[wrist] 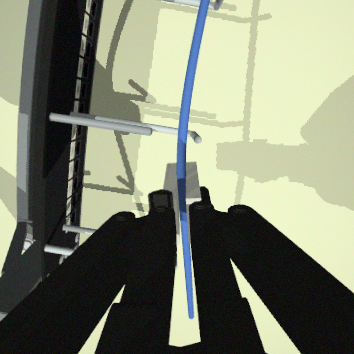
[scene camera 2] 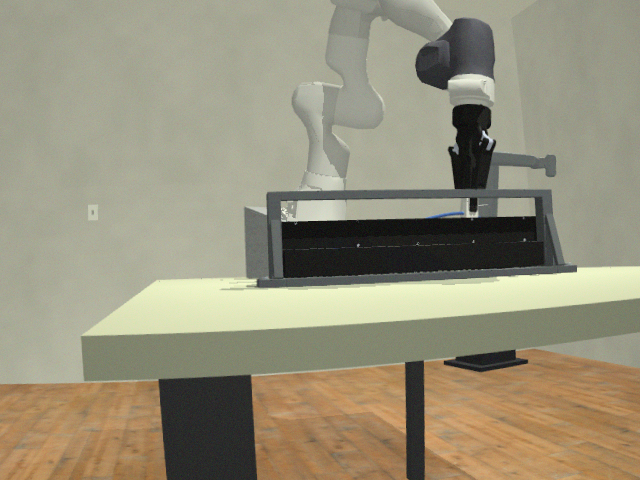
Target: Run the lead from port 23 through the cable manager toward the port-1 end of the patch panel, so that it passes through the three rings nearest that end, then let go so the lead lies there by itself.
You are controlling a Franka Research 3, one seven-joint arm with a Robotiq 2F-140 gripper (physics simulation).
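My gripper [scene camera 2: 472,206] [wrist: 182,178] is shut on the blue lead [scene camera 2: 447,213] [wrist: 187,95], with a pale block [wrist: 189,172] at the fingertips. In the wrist view the lead runs up from the fingers, and a short end reaches back between them. It crosses over the outer end of a grey ring rod [wrist: 170,130]; whether it lies inside that ring I cannot tell. Another ring's end [wrist: 217,5] shows at the top, and lower rods [wrist: 57,249] at lower left. The black patch panel [scene camera 2: 413,262] [wrist: 60,70] hides the rings in the scene view.
A grey frame [scene camera 2: 408,194] surrounds the panel on the table [scene camera 2: 310,310]. A grey box [scene camera 2: 255,242] stands by its left end. A grey stand with a side arm [scene camera 2: 522,160] rises behind the right end. My arm's base is behind the frame.
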